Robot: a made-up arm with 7 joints.
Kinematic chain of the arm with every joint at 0, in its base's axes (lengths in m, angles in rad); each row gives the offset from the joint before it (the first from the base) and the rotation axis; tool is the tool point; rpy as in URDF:
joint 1: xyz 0 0 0.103 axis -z
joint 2: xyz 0 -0.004 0.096 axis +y
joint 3: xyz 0 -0.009 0.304 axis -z
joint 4: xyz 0 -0.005 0.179 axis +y
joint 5: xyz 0 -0.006 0.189 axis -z
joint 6: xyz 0 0 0.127 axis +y
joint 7: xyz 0 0 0.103 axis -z
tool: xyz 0 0 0 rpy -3.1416 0 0
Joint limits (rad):
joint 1: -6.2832..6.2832
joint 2: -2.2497..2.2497
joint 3: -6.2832..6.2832
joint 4: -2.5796..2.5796
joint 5: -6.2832..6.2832
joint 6: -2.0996..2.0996
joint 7: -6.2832..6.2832
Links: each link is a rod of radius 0.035 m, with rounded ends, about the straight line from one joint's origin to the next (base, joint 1, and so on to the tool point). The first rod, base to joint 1, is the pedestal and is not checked.
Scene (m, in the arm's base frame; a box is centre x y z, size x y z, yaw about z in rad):
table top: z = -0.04
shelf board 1: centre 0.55 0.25 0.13 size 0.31 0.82 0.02 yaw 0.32
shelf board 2: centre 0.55 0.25 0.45 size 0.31 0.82 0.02 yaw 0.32
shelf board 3: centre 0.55 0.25 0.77 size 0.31 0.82 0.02 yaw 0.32
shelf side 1: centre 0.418 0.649 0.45 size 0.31 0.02 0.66 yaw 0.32
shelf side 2: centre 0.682 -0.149 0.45 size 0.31 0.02 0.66 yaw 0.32
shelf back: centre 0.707 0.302 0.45 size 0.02 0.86 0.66 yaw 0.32
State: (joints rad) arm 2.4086 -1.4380 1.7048 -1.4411 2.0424 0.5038 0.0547
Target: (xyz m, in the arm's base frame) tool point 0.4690 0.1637 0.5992
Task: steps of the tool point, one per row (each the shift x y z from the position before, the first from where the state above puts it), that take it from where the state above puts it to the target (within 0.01 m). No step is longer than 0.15 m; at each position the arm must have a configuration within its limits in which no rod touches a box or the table.
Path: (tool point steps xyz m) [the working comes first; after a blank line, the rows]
Joints at the target: 2.0352 -1.1172 2.2056 -1.4888 2.0727 0.4341 0.0547
Straight joint move there: touches shelf board 2.

1: -0.0901 -0.0558 0.0126
2: -0.1023 -0.0341 0.0002
3: -0.1073 -0.0094 -0.0129
4: 0.0299 0.0523 0.1057
5: -0.0084 0.0604 0.1143
6: -0.0473 0.0545 0.1129
7: 0.0760 0.0255 0.0061
8: 0.0752 0.0246 -0.0061

